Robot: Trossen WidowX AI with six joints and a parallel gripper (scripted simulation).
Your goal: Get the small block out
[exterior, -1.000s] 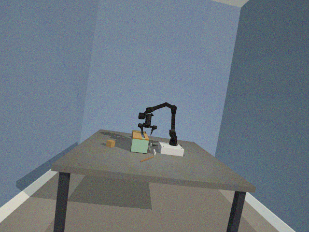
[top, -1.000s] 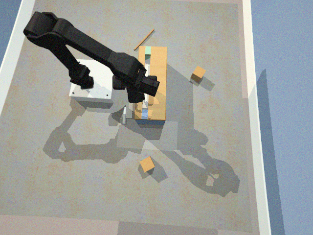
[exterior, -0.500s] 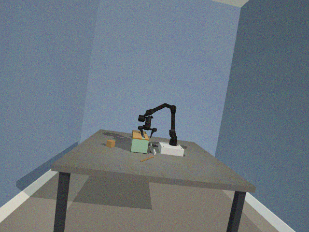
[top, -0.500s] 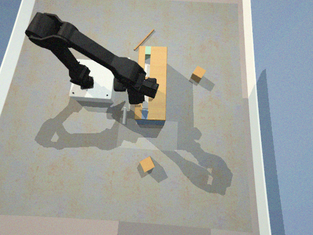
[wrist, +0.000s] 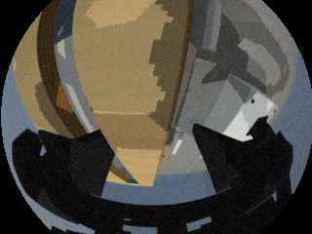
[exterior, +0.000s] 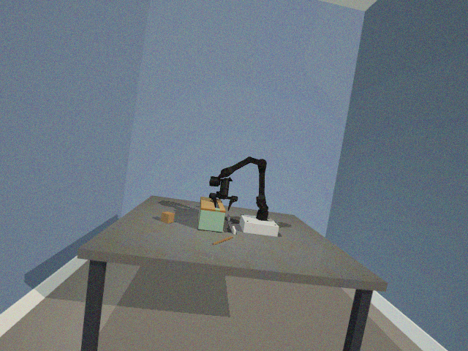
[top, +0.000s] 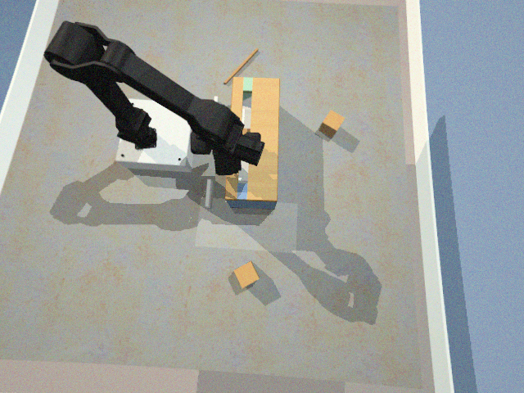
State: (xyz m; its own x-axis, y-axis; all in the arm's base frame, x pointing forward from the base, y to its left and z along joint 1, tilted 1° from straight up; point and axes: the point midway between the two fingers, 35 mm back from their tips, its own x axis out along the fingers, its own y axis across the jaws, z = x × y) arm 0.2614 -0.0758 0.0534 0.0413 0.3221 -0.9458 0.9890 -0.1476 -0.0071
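Right now my gripper tip is 40 mm short of the box, 10 mm to the right of it and 20 mm above it. The rest, counted from my gripper tip: thin stick (60 mm ahead, 350 mm to the left, 80 mm below); block (50 mm ahead, 30 mm to the left).
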